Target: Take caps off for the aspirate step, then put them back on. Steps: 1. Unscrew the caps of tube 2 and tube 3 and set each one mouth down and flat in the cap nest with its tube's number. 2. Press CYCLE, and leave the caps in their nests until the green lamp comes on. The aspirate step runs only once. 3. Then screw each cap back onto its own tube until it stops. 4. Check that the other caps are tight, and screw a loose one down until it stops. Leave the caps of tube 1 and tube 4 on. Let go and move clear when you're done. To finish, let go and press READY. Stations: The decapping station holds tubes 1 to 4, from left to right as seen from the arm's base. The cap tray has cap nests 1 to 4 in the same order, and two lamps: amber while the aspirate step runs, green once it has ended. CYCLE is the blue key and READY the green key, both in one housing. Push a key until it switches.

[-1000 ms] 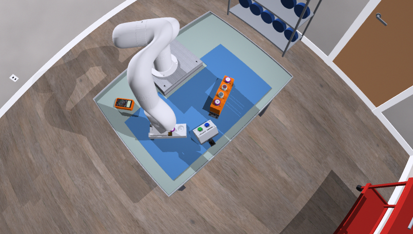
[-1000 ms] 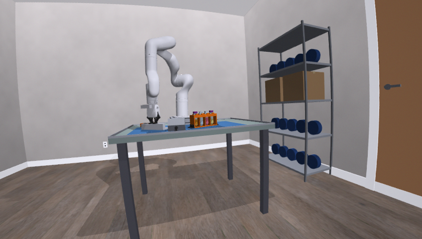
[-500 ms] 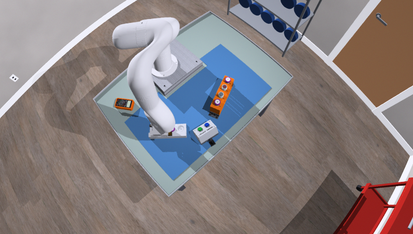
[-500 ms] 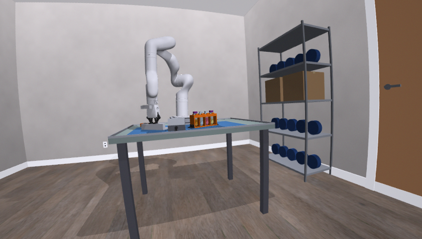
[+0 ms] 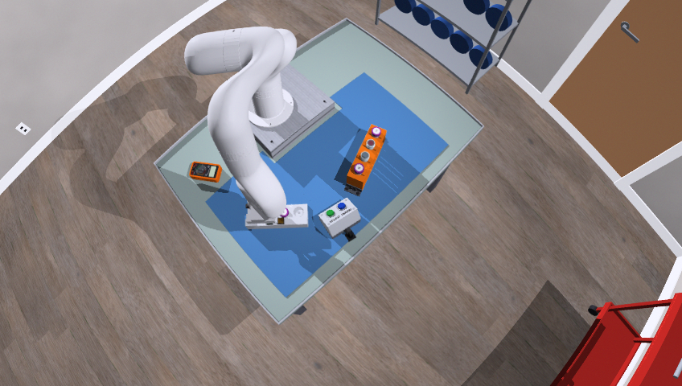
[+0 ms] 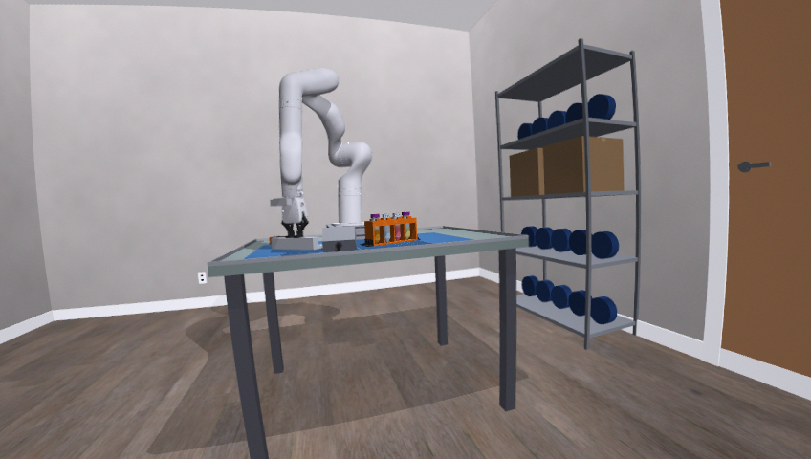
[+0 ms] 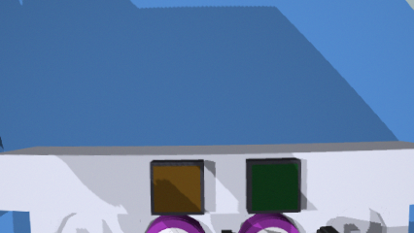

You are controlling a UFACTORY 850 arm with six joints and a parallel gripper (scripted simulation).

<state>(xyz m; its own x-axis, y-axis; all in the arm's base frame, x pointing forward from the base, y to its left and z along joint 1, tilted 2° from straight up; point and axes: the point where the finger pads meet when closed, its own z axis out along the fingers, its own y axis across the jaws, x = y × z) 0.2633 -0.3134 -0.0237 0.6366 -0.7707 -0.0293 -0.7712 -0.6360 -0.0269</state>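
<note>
Right now the blue cycle key is 20 cm ahead of my hand, 16 cm to the left of it and 2 cm above it. Round my hand: green ready key: 18 cm ahead, 12 cm to the left, 2 cm above; then grey key housing: 21 cm ahead, 14 cm to the left.
</note>
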